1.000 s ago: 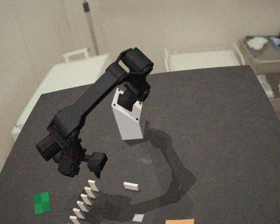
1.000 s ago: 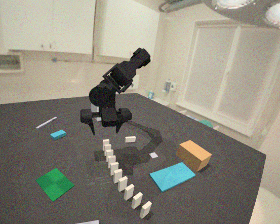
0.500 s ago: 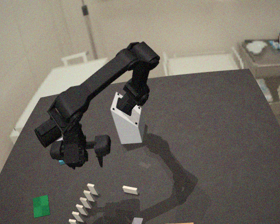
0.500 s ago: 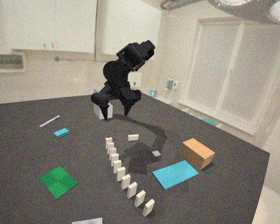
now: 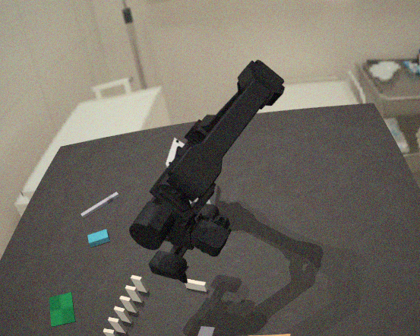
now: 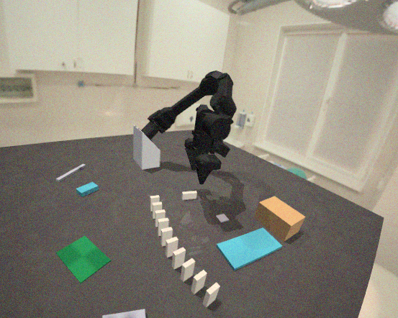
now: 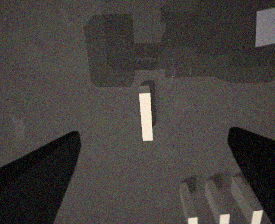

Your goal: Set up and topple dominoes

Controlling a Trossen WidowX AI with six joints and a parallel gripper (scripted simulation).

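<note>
Right now my gripper tip is 13 cm short of the small lilac tile, 2 cm to the right of it and 8 cm above it. From my gripper tip the other things lie so: flat cyan plate (25 cm ahead, 8 cm below); orange block (24 cm ahead, 14 cm to the left, 6 cm below); small cyan block (19 cm behind, 31 cm to the right, 8 cm below).
</note>
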